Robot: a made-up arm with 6 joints. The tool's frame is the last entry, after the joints. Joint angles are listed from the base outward.
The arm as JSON. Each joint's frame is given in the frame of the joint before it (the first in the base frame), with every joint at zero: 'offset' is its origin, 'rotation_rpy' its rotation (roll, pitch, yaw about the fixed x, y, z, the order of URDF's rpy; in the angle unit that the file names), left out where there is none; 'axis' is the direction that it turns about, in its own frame. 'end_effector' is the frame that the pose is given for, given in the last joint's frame.
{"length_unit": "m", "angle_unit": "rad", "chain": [
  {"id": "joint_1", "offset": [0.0, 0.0, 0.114], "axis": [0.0, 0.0, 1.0]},
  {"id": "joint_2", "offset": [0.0, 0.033, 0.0], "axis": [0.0, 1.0, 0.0]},
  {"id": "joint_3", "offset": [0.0, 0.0, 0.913], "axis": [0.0, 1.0, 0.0]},
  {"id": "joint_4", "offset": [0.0, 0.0, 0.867], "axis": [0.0, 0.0, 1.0]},
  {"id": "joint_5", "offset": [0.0, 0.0, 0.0], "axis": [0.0, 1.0, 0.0]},
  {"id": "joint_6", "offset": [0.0, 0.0, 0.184], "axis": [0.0, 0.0, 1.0]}
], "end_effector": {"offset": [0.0, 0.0, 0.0]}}
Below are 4 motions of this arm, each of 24 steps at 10 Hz.
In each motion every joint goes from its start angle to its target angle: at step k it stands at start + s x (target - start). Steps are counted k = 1, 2, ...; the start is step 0. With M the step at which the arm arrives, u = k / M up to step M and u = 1 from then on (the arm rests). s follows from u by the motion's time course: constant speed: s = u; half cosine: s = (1 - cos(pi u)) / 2; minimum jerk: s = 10 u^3 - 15 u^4 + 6 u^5.
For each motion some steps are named. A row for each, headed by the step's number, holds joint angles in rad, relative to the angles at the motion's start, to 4 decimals.
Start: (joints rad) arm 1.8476 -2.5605 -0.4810 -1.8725 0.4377 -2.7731
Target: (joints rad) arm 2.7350 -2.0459 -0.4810 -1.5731 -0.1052 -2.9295
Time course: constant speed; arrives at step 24
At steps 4, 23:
4: 0.1479 0.0858 0.0000 0.0499 -0.0905 -0.0261
23: 0.8504 0.4932 0.0000 0.2869 -0.5203 -0.1499

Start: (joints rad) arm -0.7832 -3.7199 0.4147 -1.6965 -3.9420 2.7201
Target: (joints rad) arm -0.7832 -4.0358 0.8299 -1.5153 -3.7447 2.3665
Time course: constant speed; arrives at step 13
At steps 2, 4, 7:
2: 0.0000 -0.0486 0.0639 0.0279 0.0304 -0.0544
4: 0.0000 -0.0972 0.1278 0.0558 0.0607 -0.1088
7: 0.0000 -0.1701 0.2236 0.0976 0.1062 -0.1904

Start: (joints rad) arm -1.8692 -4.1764 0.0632 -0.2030 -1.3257 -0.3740
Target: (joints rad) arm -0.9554 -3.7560 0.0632 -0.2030 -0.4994 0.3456
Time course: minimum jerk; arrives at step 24
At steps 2, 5, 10, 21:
2: 0.0046 0.0021 0.0000 0.0000 0.0042 0.0037
5: 0.0590 0.0271 0.0000 0.0000 0.0533 0.0464
10: 0.3167 0.1457 0.0000 0.0000 0.2864 0.2494
21: 0.8991 0.4137 0.0000 0.0000 0.8130 0.7080

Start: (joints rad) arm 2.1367 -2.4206 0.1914 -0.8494 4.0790 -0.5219
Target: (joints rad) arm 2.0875 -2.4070 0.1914 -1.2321 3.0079 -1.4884
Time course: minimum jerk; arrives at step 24
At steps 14, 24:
14: -0.0321 0.0089 0.0000 -0.2500 -0.6998 -0.6315
24: -0.0492 0.0136 0.0000 -0.3827 -1.0711 -0.9665

